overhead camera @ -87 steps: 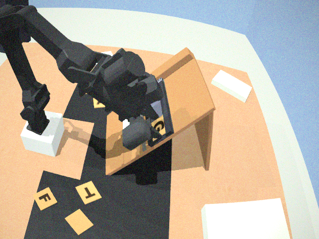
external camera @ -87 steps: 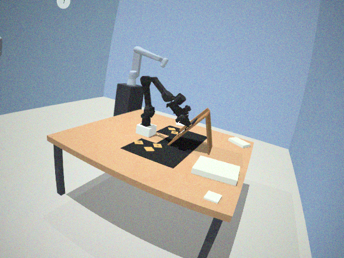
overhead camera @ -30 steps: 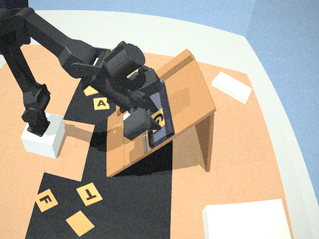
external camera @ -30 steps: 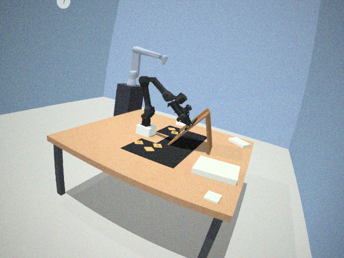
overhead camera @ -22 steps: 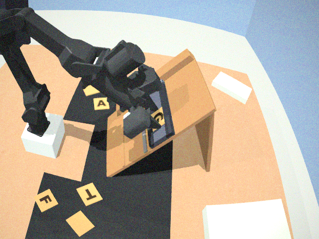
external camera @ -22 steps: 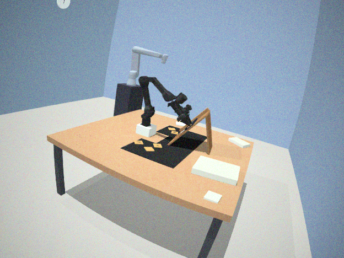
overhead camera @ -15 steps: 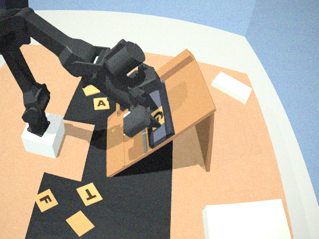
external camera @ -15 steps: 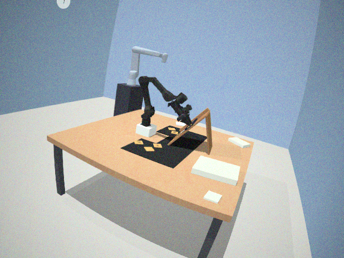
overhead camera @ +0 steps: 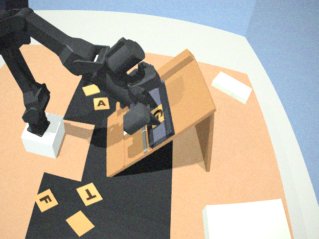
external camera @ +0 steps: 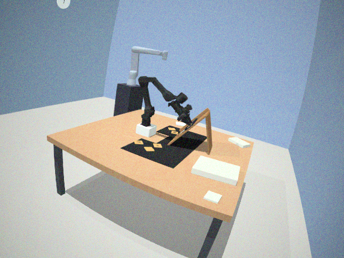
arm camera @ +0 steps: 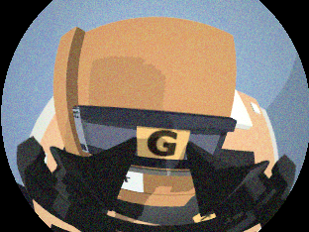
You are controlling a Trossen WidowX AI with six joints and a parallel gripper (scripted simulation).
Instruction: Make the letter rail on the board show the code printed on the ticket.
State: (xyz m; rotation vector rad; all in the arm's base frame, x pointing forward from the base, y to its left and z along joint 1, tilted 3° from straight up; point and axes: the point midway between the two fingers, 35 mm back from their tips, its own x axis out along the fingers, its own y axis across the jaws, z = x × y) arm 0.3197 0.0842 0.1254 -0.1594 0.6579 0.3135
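My gripper tip is now 70 mm past the white ticket, 40 mm to the right of it and 70 mm above it. The rest, counted from my gripper tip: black mat 150 mm behind, 50 mm to the right, 170 mm below; large white slab 350 mm ahead, 210 mm to the right, 150 mm below; g tile right at my gripper tip.
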